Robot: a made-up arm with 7 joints. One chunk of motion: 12 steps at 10 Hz.
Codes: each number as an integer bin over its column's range. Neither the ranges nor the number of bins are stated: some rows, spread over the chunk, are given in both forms.
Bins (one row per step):
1: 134 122 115 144 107 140
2: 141 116 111 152 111 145
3: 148 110 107 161 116 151
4: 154 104 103 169 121 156
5: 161 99 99 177 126 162
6: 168 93 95 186 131 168
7: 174 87 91 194 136 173
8: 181 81 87 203 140 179
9: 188 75 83 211 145 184
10: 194 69 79 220 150 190
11: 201 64 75 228 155 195
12: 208 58 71 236 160 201
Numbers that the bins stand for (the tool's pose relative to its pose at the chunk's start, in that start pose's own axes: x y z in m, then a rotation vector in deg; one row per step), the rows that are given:
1: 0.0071 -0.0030 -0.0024 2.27 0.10 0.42
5: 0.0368 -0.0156 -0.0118 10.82 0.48 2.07
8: 0.0587 -0.0255 -0.0188 17.55 0.76 3.34
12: 0.0884 -0.0382 -0.0282 26.10 1.15 4.98
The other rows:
2: 0.0148 -0.0063 -0.0047 4.35 0.18 0.80
3: 0.0225 -0.0096 -0.0071 6.68 0.28 1.24
4: 0.0291 -0.0129 -0.0094 8.75 0.38 1.62
6: 0.0445 -0.0189 -0.0141 13.15 0.58 2.51
7: 0.0511 -0.0222 -0.0165 15.22 0.68 2.89
9: 0.0664 -0.0288 -0.0212 19.62 0.86 3.71
10: 0.0730 -0.0321 -0.0235 21.96 0.95 4.16
11: 0.0807 -0.0349 -0.0259 24.03 1.05 4.53

